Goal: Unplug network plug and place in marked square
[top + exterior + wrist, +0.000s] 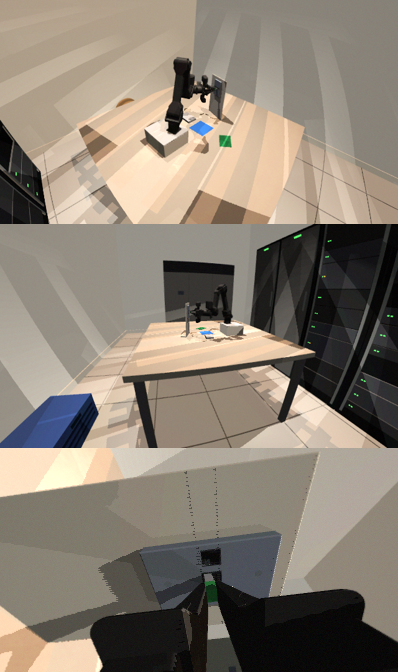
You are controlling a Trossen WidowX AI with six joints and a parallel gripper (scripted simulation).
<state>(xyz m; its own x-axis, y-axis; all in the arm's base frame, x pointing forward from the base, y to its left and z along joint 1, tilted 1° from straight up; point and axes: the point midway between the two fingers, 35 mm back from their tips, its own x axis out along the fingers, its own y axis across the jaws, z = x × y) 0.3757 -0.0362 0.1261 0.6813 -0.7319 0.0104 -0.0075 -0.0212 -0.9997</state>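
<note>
My gripper tip is now 18 cm past the blue square and 22 cm above it. Round my gripper tip: upright panel: 2 cm ahead, 1 cm to the right, 9 cm below; plug: 1 cm ahead.
</note>
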